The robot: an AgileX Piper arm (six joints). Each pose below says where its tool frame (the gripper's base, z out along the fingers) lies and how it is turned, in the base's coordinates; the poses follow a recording.
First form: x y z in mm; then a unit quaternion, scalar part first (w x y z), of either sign.
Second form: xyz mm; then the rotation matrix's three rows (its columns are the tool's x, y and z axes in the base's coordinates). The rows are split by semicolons. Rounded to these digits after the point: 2 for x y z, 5 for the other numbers.
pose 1, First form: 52.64 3.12 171.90 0.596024 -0.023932 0.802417 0.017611
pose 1, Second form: 52.64 3.12 171.90; -0.28837 -0.05940 0.95568; -0.01741 0.99823 0.05679; -0.95736 -0.00027 -0.28889
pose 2, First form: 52.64 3.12 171.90 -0.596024 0.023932 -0.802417 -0.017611
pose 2, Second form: 52.64 3.12 171.90; -0.28837 -0.05940 0.95568; -0.01741 0.99823 0.05679; -0.95736 -0.00027 -0.28889
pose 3, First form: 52.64 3.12 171.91 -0.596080 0.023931 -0.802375 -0.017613
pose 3, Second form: 52.64 3.12 171.91; -0.28823 -0.05940 0.95572; -0.01741 0.99823 0.05679; -0.95740 -0.00027 -0.28876
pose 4, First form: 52.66 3.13 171.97 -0.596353 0.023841 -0.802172 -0.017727
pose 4, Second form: 52.66 3.13 171.97; -0.28759 -0.05939 0.95591; -0.01711 0.99823 0.05688; -0.95760 0.00000 -0.28810
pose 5, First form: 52.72 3.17 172.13 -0.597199 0.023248 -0.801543 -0.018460
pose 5, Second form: 52.72 3.17 172.13; -0.28563 -0.05932 0.95650; -0.01522 0.99824 0.05736; -0.95822 0.00183 -0.28602
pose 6, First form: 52.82 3.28 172.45 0.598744 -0.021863 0.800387 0.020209
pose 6, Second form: 52.82 3.28 172.45; -0.28206 -0.05920 0.95757; -0.01080 0.99823 0.05853; -0.95934 0.00617 -0.28219
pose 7, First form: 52.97 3.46 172.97 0.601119 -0.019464 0.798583 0.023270
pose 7, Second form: 52.97 3.46 172.97; -0.27655 -0.05906 0.95918; -0.00311 0.99816 0.06057; -0.96099 0.01377 -0.27623
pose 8, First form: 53.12 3.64 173.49 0.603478 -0.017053 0.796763 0.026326
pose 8, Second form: 53.12 3.64 173.49; -0.27105 -0.05895 0.96076; 0.00460 0.99803 0.06253; -0.96255 0.02137 -0.27024
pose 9, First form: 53.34 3.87 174.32 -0.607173 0.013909 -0.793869 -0.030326
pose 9, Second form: 53.34 3.87 174.32; -0.26230 -0.05891 0.96319; 0.01474 0.99777 0.06504; -0.96488 0.03126 -0.26084
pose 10, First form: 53.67 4.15 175.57 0.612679 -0.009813 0.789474 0.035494
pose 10, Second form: 53.67 4.15 175.57; -0.24906 -0.05899 0.96669; 0.02800 0.99729 0.06807; -0.96808 0.04402 -0.24673
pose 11, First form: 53.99 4.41 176.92 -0.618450 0.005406 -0.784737 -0.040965
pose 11, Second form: 53.99 4.41 176.92; -0.23498 -0.05915 0.97020; 0.04219 0.99659 0.07098; -0.97108 0.05761 -0.23168
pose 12, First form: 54.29 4.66 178.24 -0.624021 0.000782 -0.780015 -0.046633
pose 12, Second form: 54.29 4.66 178.24; -0.22120 -0.05942 0.97342; 0.05698 0.99565 0.07372; -0.97356 0.07177 -0.21685
